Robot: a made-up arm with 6 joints.
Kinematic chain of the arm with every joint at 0, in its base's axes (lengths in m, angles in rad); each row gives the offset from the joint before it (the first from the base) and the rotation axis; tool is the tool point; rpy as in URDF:
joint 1: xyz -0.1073 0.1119 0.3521 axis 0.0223 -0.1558 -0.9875
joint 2: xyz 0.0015 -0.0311 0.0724 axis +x
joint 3: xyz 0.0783 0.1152 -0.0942 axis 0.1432 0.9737 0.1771
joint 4: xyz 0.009 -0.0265 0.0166 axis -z
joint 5: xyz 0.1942 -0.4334 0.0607 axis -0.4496 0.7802 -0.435
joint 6: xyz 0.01 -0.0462 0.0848 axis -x
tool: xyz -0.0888 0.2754 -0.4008 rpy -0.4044 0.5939 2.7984
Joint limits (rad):
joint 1: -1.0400..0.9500
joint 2: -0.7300..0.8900
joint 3: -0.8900..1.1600
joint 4: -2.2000..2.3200
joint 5: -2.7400..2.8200
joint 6: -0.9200..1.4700
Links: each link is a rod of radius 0.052 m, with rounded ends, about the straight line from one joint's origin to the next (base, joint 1, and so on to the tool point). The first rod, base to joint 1, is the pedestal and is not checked.
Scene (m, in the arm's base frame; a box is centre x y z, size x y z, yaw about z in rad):
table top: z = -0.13
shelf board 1: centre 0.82 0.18 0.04 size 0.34 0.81 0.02 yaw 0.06
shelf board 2: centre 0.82 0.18 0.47 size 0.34 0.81 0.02 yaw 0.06
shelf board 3: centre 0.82 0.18 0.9 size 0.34 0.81 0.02 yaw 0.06
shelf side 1: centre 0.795 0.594 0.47 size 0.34 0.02 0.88 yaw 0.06
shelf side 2: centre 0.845 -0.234 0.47 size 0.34 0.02 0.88 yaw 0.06
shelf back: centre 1 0.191 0.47 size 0.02 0.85 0.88 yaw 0.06
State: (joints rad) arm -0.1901 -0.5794 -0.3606 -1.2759 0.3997 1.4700
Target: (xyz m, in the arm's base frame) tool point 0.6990 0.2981 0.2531
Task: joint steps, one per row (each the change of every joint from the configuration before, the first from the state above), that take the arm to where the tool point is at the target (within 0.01 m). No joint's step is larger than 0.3 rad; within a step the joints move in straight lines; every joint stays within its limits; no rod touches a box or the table.
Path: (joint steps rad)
1: -0.0389 -0.0207 -0.0944 0.0025 0.0924 -0.2149
2: -0.0390 -0.0208 -0.0944 0.0025 0.0923 -0.2149
3: -0.0389 -0.0207 -0.0944 0.0025 0.0924 -0.2149
4: -0.0890 0.0814 0.1101 -0.0947 -0.1313 -0.1746
5: -0.0890 0.0815 0.1100 -0.0947 -0.1314 -0.1747
6: 0.0566 -0.0186 0.1075 -0.0043 -0.0563 0.2867
7: 0.0566 -0.0186 0.1075 -0.0043 -0.0564 0.2867

